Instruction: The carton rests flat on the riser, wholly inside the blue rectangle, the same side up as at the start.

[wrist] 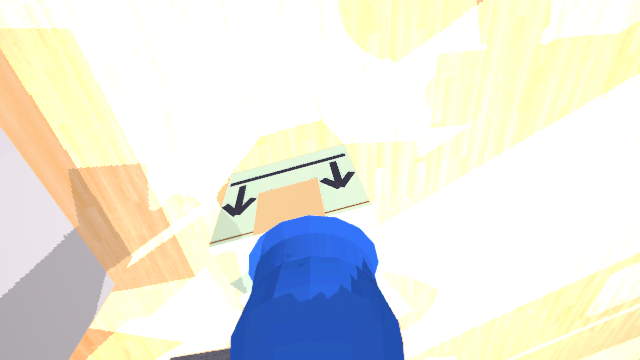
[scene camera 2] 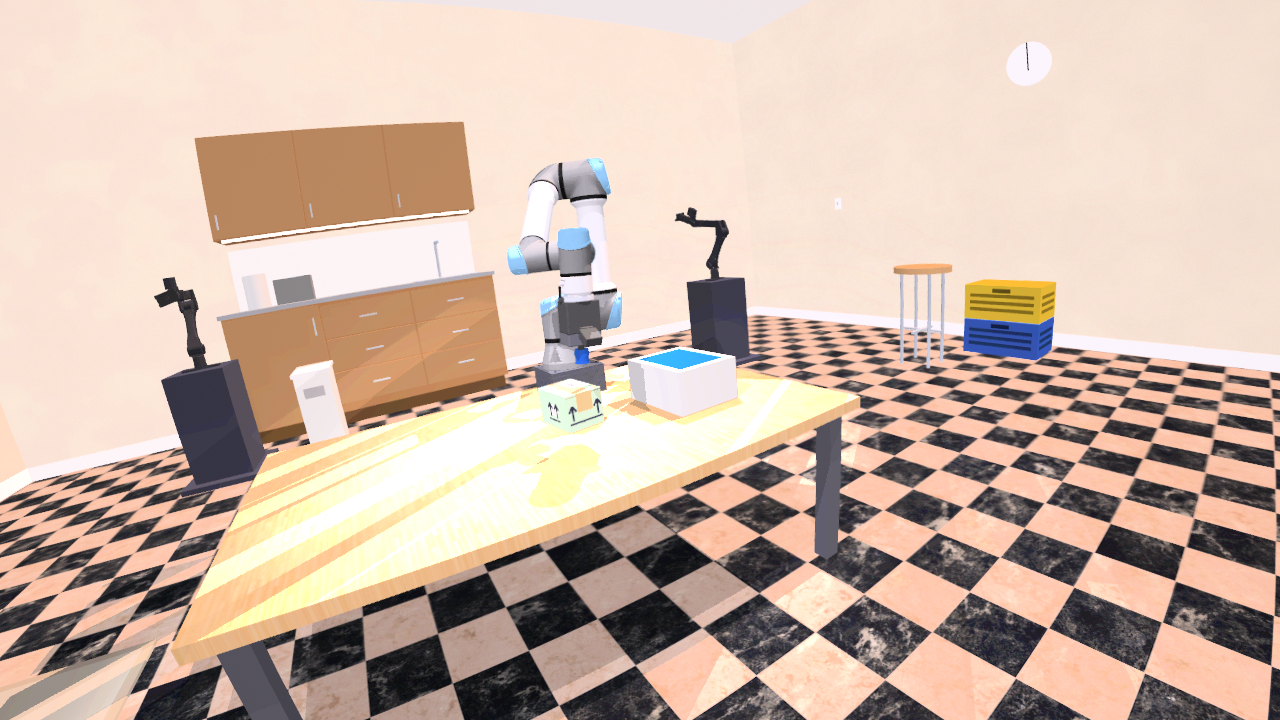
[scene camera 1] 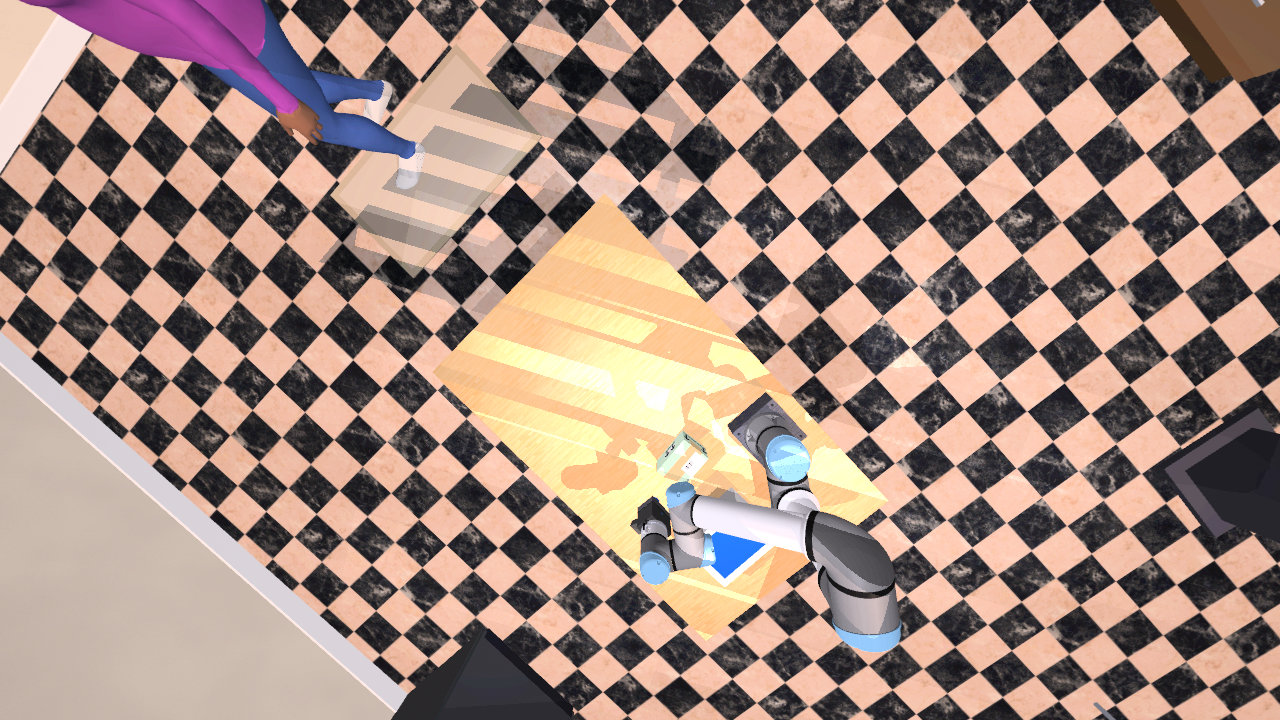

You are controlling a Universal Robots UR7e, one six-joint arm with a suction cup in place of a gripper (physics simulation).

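Observation:
The carton is pale green with black arrows and a tan tape strip. It stands on the wooden table, left of the riser and apart from it. The riser is a white block with the blue rectangle on top, and nothing lies on the rectangle. My blue suction cup hangs just above and behind the carton and holds nothing. In the wrist view the cup hides the carton's near part. I cannot tell whether the cup touches the carton.
The arm's base sits at the table's edge by the carton. Two black pedestals with camera arms stand behind the table. A white bin, kitchen counter, stool and stacked crates stand further off. A person walks at the far corner.

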